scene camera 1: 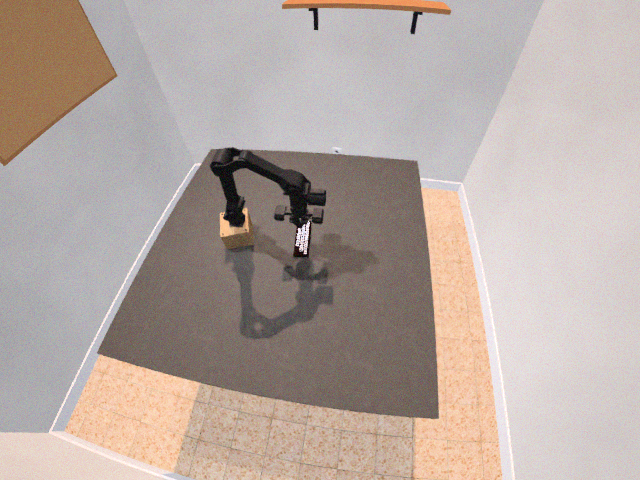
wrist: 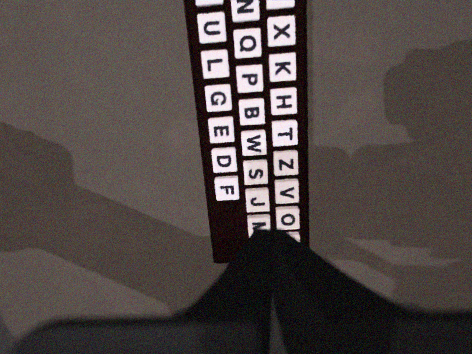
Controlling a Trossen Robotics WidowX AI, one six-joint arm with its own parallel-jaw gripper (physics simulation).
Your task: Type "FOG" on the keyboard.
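Frame: origin at the arm's base, x ahead, y left, z up, level; millimetres.
Seen in the pictures: gripper, between the fingertips: [scene camera 1: 300, 227] [wrist: 267, 241]; arm's base, origin of its link: [scene camera 1: 237, 220].
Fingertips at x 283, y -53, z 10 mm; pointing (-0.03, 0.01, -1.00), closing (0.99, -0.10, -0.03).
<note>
Offsets run from my fingertips to a thing's middle. Level surfaces: height alone.
The dark red keyboard @(0 mm ahead, 24 mm left, 105 mm down) [scene camera 1: 302, 240] [wrist: 227, 225] has white keys and lies flat on the table. In the wrist view it runs from the top edge down to the fingertips, its letters turned sideways. The F key @(20 mm back, 17 mm right, 99 mm down) [wrist: 227, 189] ends the left column, the G key @(18 mm back, 38 mm left, 99 mm down) [wrist: 218, 98] is further up that column, and the O key @(15 mm ahead, 41 mm right, 99 mm down) [wrist: 287, 220] is low in the right column. My gripper [scene camera 1: 302, 223] [wrist: 267, 241] is shut and empty, pointing down over one end of the keyboard. Its fingertips partly cover the keys below J and O. The height of the tips above the keys is hard to tell.
The dark table @(113 mm down) [scene camera 1: 361, 330] carries the wooden block [scene camera 1: 236, 237] under the arm's base, left of the keyboard. Shadows of the arm fall around the keyboard. An orange shelf [scene camera 1: 367, 5] and a brown panel [scene camera 1: 46, 67] are on the walls.
</note>
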